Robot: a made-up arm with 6 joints. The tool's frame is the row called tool. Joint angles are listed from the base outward.
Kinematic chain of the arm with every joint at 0, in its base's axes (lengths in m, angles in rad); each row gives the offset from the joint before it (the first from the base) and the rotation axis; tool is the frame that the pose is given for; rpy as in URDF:
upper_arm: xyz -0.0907 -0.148 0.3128 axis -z
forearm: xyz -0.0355 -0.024 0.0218 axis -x
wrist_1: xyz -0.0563 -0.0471 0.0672 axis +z
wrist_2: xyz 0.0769 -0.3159 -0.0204 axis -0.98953 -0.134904 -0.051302
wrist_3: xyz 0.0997 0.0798 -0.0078 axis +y
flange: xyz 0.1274 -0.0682 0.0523 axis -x
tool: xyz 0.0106 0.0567 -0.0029 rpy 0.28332 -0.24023 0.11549
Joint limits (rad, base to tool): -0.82..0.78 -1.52..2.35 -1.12..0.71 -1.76..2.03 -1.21..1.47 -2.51..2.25
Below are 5 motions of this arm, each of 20 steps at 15 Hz.
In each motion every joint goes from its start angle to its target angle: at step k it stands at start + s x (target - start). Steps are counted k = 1, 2, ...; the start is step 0. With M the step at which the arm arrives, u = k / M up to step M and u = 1 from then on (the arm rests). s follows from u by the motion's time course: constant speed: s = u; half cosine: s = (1 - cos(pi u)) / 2; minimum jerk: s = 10 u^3 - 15 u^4 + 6 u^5.
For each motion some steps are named. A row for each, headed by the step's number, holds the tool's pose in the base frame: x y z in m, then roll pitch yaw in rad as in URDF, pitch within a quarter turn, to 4 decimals.
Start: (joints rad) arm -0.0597 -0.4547 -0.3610 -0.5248 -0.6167 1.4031
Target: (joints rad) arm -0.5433 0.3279 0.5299 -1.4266 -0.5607 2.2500
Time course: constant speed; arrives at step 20
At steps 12, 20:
12: 0.2837 -0.4035 0.3910 -0.6009 -0.2645 0.3927
20: 0.3149 -0.1540 0.4129 -0.8658 0.0548 0.9449

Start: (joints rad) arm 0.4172 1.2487 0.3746 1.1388 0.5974 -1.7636
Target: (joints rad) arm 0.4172 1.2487 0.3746 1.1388 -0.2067 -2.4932
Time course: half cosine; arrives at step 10
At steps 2, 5, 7, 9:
2: 0.2190 -0.2789 0.5478 -0.2521 -0.1842 -0.2887
5: 0.2014 -0.2298 0.5341 0.1004 -0.0186 -0.1184
7: 0.1816 -0.2000 0.5307 0.3730 0.1074 0.0021
9: 0.1676 -0.1846 0.5309 0.5475 0.1879 0.0789

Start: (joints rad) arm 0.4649 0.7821 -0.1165 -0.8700 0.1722 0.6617
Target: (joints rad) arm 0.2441 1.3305 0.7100 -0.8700 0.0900 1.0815
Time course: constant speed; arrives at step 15
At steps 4, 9, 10, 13, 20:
4: 0.0781 -0.3718 0.5766 -0.4641 0.2672 -0.1060
9: 0.1655 -0.2948 0.5049 -0.6965 0.5602 0.0860
10: 0.1779 -0.2800 0.4868 -0.7393 0.6227 0.1174
13: 0.2042 -0.2394 0.4268 -0.8632 0.8156 0.1977
20: 0.2130 -0.2170 0.3834 -0.9449 0.9476 0.2384

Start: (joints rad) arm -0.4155 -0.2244 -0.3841 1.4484 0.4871 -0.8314
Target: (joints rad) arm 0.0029 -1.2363 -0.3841 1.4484 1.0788 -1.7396
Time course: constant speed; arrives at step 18
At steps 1, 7, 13, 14, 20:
1: 0.1985 -0.5279 0.2567 -0.0015 -0.0818 -0.2611
7: 0.1325 -0.5447 0.1101 0.4904 0.2122 -0.6294
13: 0.0532 -0.5030 -0.0321 0.8485 0.6008 -0.9459
14: 0.0401 -0.4896 -0.0541 0.8944 0.6713 -0.9974
20: -0.0080 -0.4182 -0.1331 1.0233 0.9619 -1.2228

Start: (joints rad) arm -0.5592 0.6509 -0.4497 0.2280 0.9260 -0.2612
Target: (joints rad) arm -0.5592 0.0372 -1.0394 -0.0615 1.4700 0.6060
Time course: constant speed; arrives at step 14
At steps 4, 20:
4: 0.1316 -0.5225 0.4748 -0.2055 0.4903 -0.3348
20: -0.0614 -0.5772 0.2539 0.4985 1.1960 0.3407

